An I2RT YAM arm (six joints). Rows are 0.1 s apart.
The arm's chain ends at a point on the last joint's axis. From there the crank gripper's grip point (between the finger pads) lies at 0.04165 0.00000 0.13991 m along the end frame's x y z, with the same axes.
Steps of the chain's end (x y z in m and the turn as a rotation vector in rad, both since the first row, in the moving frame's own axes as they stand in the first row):
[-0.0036, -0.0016, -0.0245, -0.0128, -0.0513, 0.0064]
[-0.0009, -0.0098, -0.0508, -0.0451, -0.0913, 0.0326]
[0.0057, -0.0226, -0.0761, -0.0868, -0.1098, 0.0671]
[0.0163, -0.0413, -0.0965, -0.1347, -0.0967, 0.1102]
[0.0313, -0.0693, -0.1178, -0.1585, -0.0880, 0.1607]
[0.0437, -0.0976, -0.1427, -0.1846, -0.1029, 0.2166]
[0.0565, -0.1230, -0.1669, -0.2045, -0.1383, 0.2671]
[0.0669, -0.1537, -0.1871, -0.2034, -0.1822, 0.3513]
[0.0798, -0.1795, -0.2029, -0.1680, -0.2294, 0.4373]
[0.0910, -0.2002, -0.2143, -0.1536, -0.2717, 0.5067]
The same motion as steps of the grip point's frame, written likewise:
[-0.0108, 0.0004, -0.0226, -0.0128, -0.0513, 0.0064]
[-0.0139, -0.0023, -0.0478, -0.0451, -0.0913, 0.0326]
[-0.0104, -0.0080, -0.0730, -0.0868, -0.1098, 0.0671]
[0.0014, -0.0185, -0.0947, -0.1347, -0.0967, 0.1102]
[0.0166, -0.0414, -0.1170, -0.1585, -0.0880, 0.1607]
[0.0256, -0.0644, -0.1424, -0.1846, -0.1029, 0.2166]
[0.0319, -0.0861, -0.1666, -0.2045, -0.1383, 0.2671]
[0.0341, -0.1157, -0.1864, -0.2034, -0.1822, 0.3513]
[0.0392, -0.1457, -0.2008, -0.1680, -0.2294, 0.4373]
[0.0432, -0.1686, -0.2118, -0.1536, -0.2717, 0.5067]

